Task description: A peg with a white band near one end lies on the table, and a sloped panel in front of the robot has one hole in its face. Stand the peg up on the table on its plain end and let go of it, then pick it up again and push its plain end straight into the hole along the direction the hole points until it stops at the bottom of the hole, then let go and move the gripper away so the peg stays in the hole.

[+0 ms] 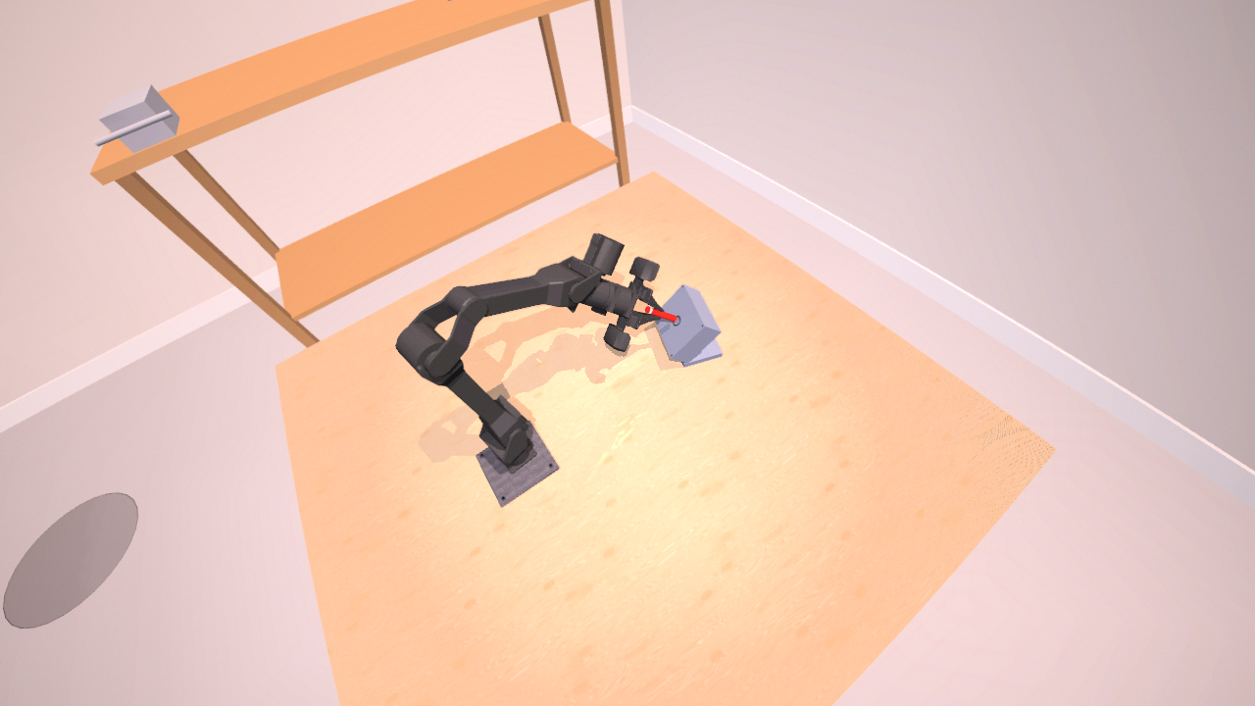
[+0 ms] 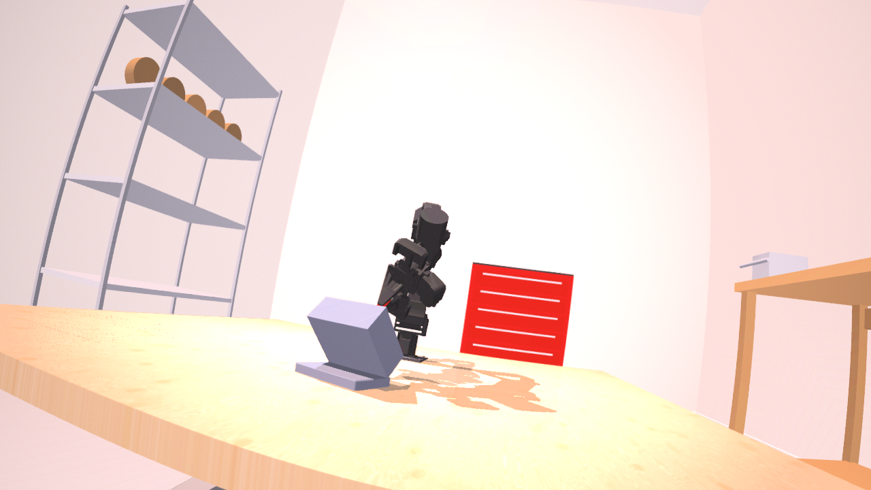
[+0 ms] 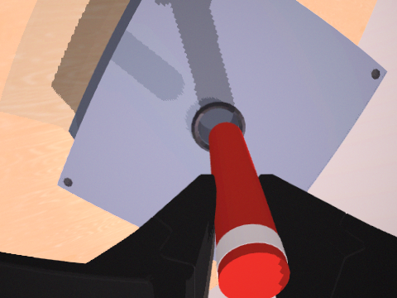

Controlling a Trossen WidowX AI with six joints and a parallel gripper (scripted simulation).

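Now: the grey sloped panel 50 mm ahead of my gripper tip, 20 mm to the right of it and 60 mm below it. From my gripper tip the other things lie so: red peg (10 mm behind, 10 mm to the left, 10 mm above).
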